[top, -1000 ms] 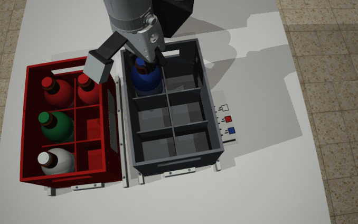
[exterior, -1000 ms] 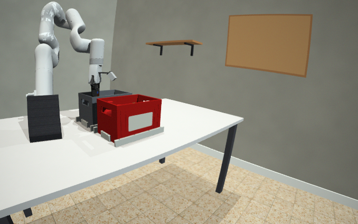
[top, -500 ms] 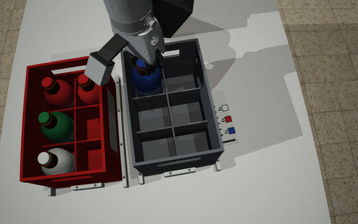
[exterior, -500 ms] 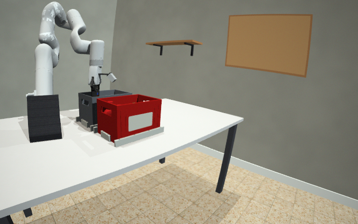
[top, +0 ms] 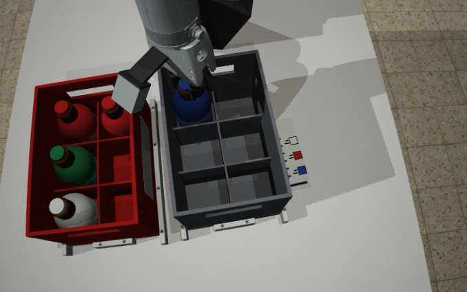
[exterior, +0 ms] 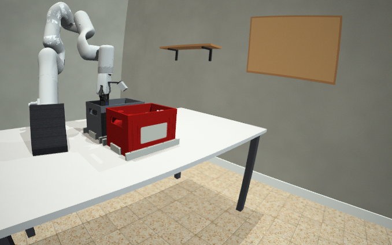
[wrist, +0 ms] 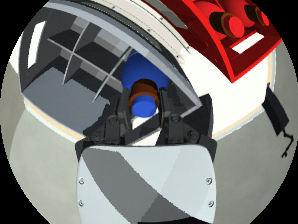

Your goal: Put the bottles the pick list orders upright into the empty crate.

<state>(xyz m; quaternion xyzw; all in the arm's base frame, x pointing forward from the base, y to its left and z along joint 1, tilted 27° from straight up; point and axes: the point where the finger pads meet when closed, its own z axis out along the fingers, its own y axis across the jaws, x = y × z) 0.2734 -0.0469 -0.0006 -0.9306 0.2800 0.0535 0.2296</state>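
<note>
The blue bottle lies 7 cm below my hand. Round my hand: grey crate: 8 cm ahead, 6 cm to the left, 9 cm below; red-label bottle: 5 cm ahead, 23 cm to the right, 9 cm below; green bottle: 14 cm ahead, 21 cm to the right, 9 cm below.
</note>
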